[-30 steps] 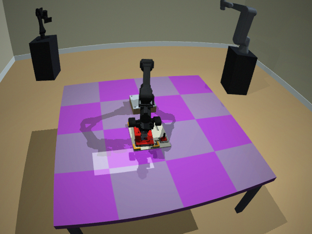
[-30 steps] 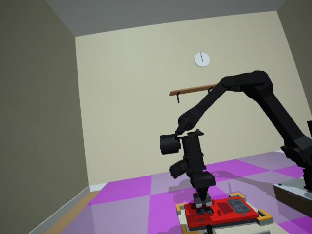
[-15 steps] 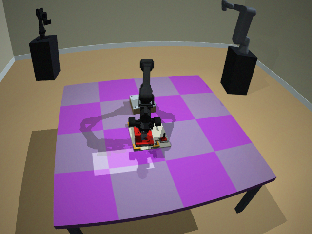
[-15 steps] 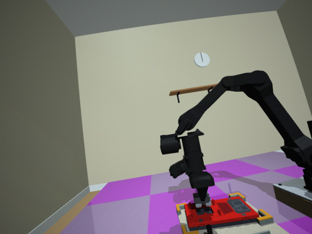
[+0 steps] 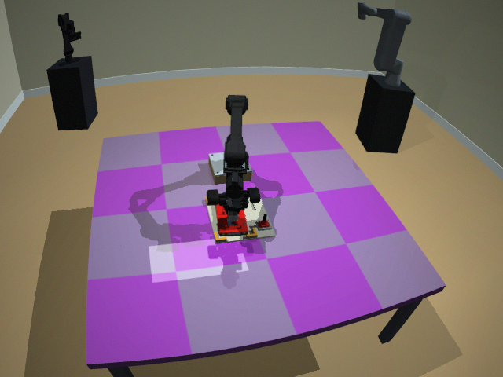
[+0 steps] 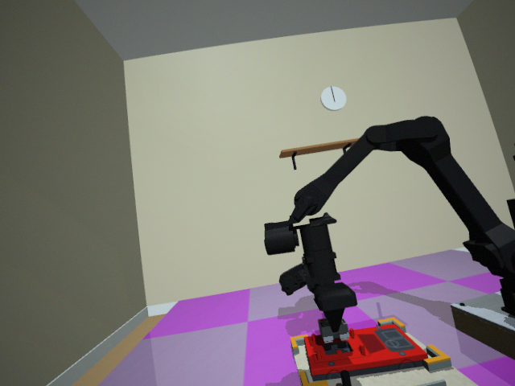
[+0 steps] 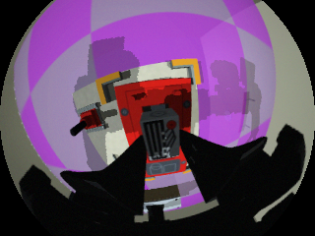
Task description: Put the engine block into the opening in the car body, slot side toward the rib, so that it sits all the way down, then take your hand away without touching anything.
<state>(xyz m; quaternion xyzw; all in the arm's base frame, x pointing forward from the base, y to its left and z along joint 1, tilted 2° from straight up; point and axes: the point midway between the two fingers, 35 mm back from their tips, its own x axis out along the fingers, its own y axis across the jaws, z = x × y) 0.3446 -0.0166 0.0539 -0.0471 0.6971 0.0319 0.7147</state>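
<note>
My gripper tip is now 1 cm above the grey engine block.
</note>
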